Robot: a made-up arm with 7 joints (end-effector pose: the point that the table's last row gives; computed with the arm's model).
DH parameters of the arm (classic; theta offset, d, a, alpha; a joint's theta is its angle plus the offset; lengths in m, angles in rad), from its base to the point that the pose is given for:
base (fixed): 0.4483 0 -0.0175 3.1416
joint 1: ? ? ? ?
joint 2: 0 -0.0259 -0.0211 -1.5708
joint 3: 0 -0.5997 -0.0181 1.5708
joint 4: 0 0.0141 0.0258 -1.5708
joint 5: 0 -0.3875 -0.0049 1.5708
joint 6: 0 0.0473 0.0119 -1.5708
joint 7: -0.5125 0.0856 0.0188 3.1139
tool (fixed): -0.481 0.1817 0 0
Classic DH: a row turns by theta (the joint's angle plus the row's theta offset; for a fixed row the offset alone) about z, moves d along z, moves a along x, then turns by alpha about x.
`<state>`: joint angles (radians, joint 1 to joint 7).
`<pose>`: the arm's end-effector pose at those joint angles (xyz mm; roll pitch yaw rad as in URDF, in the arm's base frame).
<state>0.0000 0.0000 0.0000 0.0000 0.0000 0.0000 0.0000</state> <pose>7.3 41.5 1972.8 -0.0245 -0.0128 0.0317</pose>
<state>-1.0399 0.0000 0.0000 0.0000 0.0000 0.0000 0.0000</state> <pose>-46.5 37.1 1972.8 -0.0245 -0.0128 1.0716</pose>
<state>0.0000 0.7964 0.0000 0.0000 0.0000 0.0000 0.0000</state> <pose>779.3 41.5 1641.7 0.0074 0.7831 0.0447</pose>
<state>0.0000 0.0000 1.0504 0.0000 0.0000 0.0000 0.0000</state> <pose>57.9 -21.0 1972.8 -0.0246 -0.0128 -1.0187</pose>
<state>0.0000 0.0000 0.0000 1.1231 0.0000 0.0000 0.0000</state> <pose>416.6 41.5 1656.5 0.0396 1.1093 0.0712</pose>
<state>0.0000 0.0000 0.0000 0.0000 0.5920 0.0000 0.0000</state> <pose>37.7 19.5 1972.8 -0.0245 -0.0128 -0.5603</pose>
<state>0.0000 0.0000 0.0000 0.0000 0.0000 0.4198 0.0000</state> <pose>44.2 41.5 1954.0 -0.0105 0.4068 0.0345</pose>
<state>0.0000 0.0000 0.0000 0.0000 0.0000 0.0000 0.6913</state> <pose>12.7 29.5 1972.8 -0.0245 -0.0128 -0.6596</pose>
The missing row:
joint 1: 0.4483 -0.8896 0.0155 1.5708
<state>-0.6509 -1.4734 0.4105 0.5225 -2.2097 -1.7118 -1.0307</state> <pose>-594.2 -704.1 1098.3 -1.5361 0.4759 -2.0149</pose>
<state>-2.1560 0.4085 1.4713 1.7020 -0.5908 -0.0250 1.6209</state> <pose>222.7 497.0 1331.8 -1.7303 0.1600 -0.9600</pose>
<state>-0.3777 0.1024 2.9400 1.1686 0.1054 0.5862 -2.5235</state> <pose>-283.3 -293.9 1649.1 1.6847 -0.8658 -1.1666</pose>
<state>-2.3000 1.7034 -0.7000 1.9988 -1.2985 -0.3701 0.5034</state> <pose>-479.3 106.9 534.2 3.1337 -0.5290 -1.5089</pose>
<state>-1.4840 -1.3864 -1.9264 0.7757 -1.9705 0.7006 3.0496</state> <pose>-320.9 -931.7 895.3 -2.2181 -0.3800 -3.1057</pose>
